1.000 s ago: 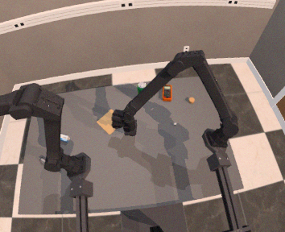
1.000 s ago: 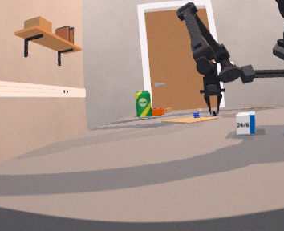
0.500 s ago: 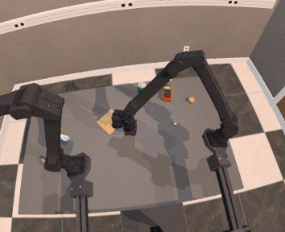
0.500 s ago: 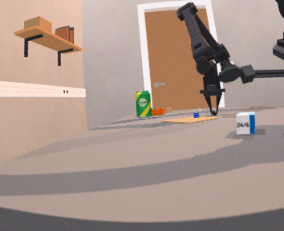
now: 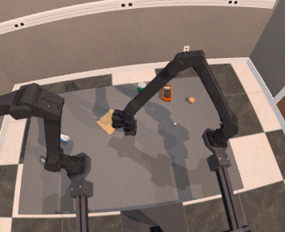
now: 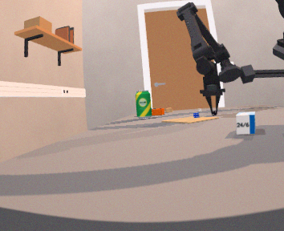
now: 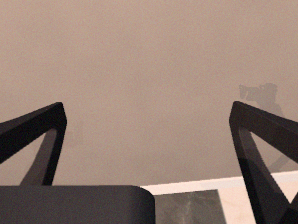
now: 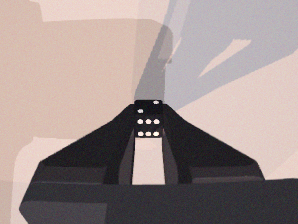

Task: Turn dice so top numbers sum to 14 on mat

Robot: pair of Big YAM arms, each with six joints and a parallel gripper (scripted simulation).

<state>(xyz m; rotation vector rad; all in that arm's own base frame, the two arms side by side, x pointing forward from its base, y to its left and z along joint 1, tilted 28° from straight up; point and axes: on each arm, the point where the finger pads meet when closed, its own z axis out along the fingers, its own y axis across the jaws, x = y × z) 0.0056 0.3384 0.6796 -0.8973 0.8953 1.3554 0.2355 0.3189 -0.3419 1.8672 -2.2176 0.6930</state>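
Now: the black die right at my right hand. Also, from my right hand: blue die: 9 cm to the left, 9 cm ahead; then mat: 13 cm to the left, 12 cm ahead, 1 cm below.
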